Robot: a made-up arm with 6 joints. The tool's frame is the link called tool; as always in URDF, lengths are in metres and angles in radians. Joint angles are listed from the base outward. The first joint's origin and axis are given. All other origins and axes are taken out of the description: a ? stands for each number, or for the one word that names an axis. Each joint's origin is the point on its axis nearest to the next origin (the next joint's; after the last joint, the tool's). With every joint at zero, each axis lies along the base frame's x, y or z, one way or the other. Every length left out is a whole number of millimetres.
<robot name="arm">
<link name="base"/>
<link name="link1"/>
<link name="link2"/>
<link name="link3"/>
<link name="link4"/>
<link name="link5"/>
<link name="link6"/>
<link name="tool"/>
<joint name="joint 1" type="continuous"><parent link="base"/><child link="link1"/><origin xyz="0.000 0.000 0.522" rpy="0.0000 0.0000 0.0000"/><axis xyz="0 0 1"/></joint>
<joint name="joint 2" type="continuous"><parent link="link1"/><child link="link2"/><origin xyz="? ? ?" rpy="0.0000 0.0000 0.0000"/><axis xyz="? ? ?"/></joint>
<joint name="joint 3" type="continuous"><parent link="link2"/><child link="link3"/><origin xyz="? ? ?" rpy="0.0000 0.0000 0.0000"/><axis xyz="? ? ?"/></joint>
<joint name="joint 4" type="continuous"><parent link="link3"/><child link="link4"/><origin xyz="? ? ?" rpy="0.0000 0.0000 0.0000"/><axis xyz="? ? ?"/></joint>
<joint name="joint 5" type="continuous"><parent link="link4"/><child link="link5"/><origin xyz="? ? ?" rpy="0.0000 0.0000 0.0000"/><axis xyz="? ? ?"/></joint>
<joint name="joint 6" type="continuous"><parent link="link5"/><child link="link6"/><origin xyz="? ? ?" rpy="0.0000 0.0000 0.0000"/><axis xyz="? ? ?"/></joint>
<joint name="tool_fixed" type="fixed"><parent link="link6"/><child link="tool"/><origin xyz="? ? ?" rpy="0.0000 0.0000 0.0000"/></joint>
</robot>
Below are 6 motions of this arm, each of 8 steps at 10 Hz.
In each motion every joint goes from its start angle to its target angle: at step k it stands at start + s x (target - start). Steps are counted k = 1, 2, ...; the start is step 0. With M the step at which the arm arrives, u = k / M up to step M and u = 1 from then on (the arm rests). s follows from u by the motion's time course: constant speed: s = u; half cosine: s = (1 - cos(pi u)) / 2; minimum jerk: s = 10 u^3 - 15 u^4 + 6 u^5.
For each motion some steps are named. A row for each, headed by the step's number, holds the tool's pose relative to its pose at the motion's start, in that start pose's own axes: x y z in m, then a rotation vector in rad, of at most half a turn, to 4 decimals.
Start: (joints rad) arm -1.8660 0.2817 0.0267 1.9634 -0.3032 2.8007
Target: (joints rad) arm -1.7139 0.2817 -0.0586 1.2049 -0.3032 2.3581
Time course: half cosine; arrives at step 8
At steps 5, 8:
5: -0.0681 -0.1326 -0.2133 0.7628 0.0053 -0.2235
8: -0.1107 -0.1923 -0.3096 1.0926 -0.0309 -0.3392

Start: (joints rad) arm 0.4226 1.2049 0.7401 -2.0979 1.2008 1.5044
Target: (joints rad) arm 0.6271 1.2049 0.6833 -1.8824 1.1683 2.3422
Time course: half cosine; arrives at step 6
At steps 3, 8:
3: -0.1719 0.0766 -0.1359 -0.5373 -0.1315 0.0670
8: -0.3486 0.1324 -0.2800 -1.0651 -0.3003 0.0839

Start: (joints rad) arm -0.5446 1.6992 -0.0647 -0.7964 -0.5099 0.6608
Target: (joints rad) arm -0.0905 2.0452 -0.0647 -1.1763 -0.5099 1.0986
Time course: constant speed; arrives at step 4
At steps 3, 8:
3: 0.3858 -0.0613 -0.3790 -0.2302 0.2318 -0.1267
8: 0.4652 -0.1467 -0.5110 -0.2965 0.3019 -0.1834

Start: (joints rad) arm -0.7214 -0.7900 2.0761 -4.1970 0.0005 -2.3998
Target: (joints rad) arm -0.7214 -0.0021 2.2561 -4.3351 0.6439 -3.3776
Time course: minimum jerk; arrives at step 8
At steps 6, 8:
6: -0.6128 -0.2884 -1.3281 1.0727 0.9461 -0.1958
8: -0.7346 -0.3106 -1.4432 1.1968 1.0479 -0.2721

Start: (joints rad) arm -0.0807 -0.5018 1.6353 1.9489 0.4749 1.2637
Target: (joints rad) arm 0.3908 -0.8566 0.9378 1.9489 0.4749 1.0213
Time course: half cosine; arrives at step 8
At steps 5, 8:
5: -0.1486 0.3347 0.2850 0.5530 -0.0813 0.0823
8: -0.2421 0.4040 0.4386 0.8046 -0.1081 0.0998

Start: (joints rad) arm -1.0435 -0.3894 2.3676 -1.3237 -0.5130 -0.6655
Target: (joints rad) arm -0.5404 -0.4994 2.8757 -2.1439 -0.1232 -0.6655
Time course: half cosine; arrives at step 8
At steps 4, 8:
4: -0.4680 0.6610 0.1376 0.3039 -0.0685 0.6428
8: -1.1493 1.0656 0.1805 0.5657 -0.0246 1.2117

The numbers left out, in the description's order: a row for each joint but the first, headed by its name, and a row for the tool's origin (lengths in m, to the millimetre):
joint 2: xyz 0.105 0.000 0.000, axis 0 1 0
joint 3: xyz 0.000 0.000 0.804, axis 0 -1 0
joint 4: xyz 1.519 0.000 0.256, axis -1 0 0
joint 5: xyz 0.000 0.000 0.000, axis 0 -1 0
joint 6: xyz 0.268 0.000 0.000, axis -1 0 0
tool: xyz 0.000 0.000 0.000

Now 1 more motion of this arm.
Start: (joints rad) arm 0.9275 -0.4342 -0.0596 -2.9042 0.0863 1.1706
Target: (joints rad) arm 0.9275 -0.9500 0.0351 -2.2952 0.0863 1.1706
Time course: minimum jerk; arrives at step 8
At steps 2, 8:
2: -0.0700 0.1026 -0.0141 -0.0613 0.0033 0.0648
8: -0.9188 0.7797 -0.0978 -0.5600 -0.1332 0.6329

